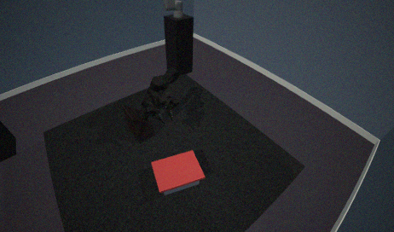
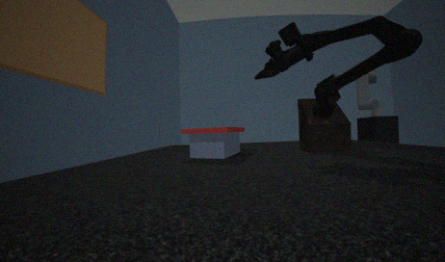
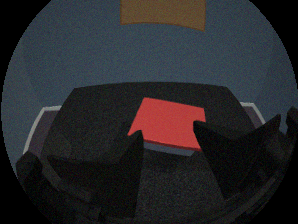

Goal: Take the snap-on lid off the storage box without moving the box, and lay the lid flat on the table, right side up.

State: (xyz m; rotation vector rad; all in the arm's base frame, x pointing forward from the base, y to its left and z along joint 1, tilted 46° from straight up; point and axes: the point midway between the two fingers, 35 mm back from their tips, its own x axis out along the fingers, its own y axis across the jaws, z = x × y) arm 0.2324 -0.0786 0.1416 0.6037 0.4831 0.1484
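The red lid is 160 mm ahead of my gripper tip, 70 mm to the right of it and 180 mm below it. Also, from my gripper tip: storage box 160 mm ahead, 70 mm to the right, 230 mm below.
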